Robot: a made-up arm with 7 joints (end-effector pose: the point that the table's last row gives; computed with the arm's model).
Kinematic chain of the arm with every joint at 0, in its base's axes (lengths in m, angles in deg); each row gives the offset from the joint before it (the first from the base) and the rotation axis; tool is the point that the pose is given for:
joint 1: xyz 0 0 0.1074 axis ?
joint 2: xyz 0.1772 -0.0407 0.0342 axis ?
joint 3: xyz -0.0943 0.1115 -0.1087 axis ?
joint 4: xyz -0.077 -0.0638 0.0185 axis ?
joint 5: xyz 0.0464 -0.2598 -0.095 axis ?
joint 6: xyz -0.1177 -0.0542 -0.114 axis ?
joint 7: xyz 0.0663 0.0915 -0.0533 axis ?
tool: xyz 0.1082 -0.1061 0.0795
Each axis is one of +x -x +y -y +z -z.
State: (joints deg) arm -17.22 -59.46 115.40 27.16 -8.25 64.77 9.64
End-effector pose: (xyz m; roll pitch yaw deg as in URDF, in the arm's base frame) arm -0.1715 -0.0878 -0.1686 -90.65 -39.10 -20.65
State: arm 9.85 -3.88 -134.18 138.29 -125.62 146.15 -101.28
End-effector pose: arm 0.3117 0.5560 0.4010 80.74 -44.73 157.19
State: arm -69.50 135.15 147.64 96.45 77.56 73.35 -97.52
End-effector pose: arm -0.2816 0.2071 0.2215 -136.22 21.72 85.13
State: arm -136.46 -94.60 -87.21 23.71 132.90 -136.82 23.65
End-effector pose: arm -0.2752 0.0670 -0.0253 71.43 -5.22 21.48
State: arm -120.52 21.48 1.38 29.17 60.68 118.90 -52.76
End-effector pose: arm -0.0185 -0.2208 -0.1536 -11.33 18.66 -76.26
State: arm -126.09 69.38 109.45 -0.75 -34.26 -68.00 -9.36
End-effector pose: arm 0.5261 0.1749 0.2730 -72.00 37.77 57.19
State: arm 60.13 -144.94 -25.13 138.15 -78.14 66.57 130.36
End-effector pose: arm -0.1535 0.3913 0.1890 128.10 -36.20 -155.26
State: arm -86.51 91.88 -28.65 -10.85 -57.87 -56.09 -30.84
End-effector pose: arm 0.3689 -0.3714 -0.0896 70.33 -23.76 -41.07
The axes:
joint 1: +z
joint 2: +x
joint 3: -z
joint 4: -y
joint 5: -z
joint 6: +z
joint 7: -y

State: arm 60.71 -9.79 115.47 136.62 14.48 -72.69 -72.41
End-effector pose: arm -0.3329 -0.3673 0.2151 117.15 -50.32 -88.65
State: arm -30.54 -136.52 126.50 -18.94 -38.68 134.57 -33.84
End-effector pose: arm -0.3717 -0.5771 -0.1051 -148.65 17.68 -77.52
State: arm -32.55 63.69 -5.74 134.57 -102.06 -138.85 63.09
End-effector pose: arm -0.1268 -0.2723 -0.1338 81.71 28.98 136.21
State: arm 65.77 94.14 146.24 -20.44 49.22 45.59 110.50
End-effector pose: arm -0.0797 0.1867 0.6433 -59.58 5.18 -23.50
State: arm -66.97 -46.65 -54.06 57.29 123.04 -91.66 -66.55
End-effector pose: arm -0.0435 -0.2802 -0.2277 109.97 77.51 -106.86
